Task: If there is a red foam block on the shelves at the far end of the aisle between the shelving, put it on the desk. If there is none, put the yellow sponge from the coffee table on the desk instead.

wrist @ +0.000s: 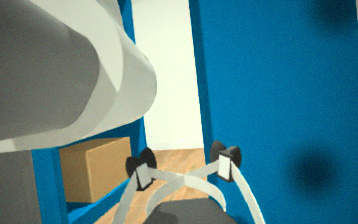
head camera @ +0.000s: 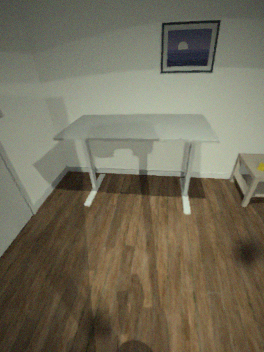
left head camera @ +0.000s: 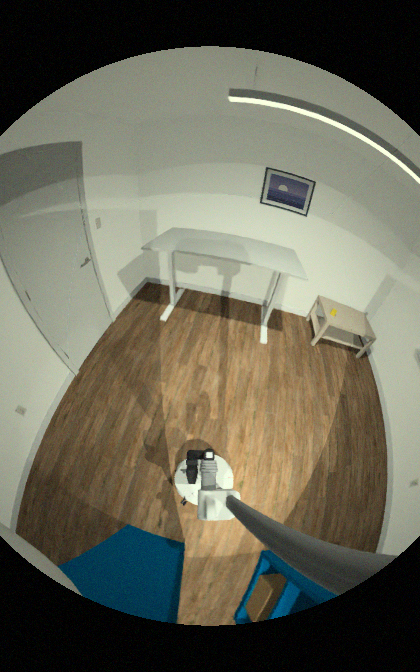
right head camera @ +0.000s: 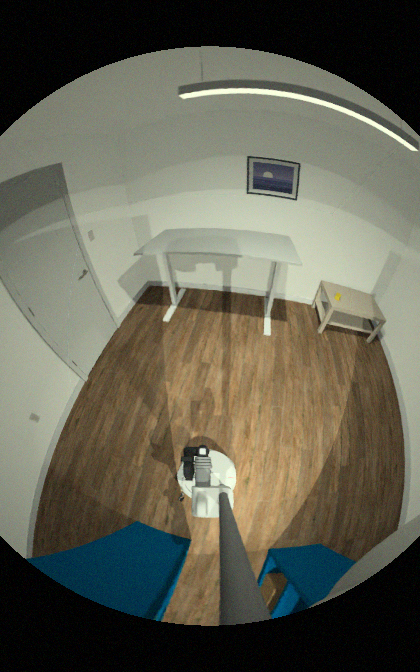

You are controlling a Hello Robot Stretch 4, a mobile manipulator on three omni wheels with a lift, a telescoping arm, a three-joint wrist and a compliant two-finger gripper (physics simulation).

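Places are measured from the robot's base along level axes (x ahead, y left, z up), in centimetres.
Where they show: gripper, between the fingertips: (wrist: 183, 157).
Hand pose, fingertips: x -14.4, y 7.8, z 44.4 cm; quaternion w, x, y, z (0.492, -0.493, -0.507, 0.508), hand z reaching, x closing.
After its pixels a point has its place.
The desk (head camera: 140, 127) @(x 177.2, y -18.0, z 92.2 cm) (left head camera: 225, 247) (right head camera: 220, 242) stands against the far wall, with no object showing on its top. The yellow sponge (head camera: 261, 167) @(x 154.2, y -151.7, z 45.8 cm) (left head camera: 333, 312) (right head camera: 338, 296) lies on the coffee table (head camera: 250, 161) @(x 173.4, y -152.5, z 42.2 cm) (left head camera: 350, 320) (right head camera: 357, 300) to the right of the desk. My gripper (wrist: 183, 157) @(x -14.4, y 7.8, z 44.4 cm) is open and empty in the wrist view, facing the gap between the blue shelving (wrist: 280, 90) @(x -55.0, y 36.3, z 51.2 cm) (left head camera: 135, 575) (right head camera: 120, 565). No red foam block shows in these views.
A cardboard box (wrist: 97, 169) @(x -104.0, y -41.8, z 20.6 cm) (left head camera: 266, 595) (right head camera: 274, 590) sits on a low shelf of one blue unit. A grey door (left head camera: 50, 240) (right head camera: 45, 265) is at the left. A framed picture (head camera: 190, 47) @(x 214.7, y -75.2, z 159.7 cm) (left head camera: 287, 191) (right head camera: 273, 177) hangs above the desk.
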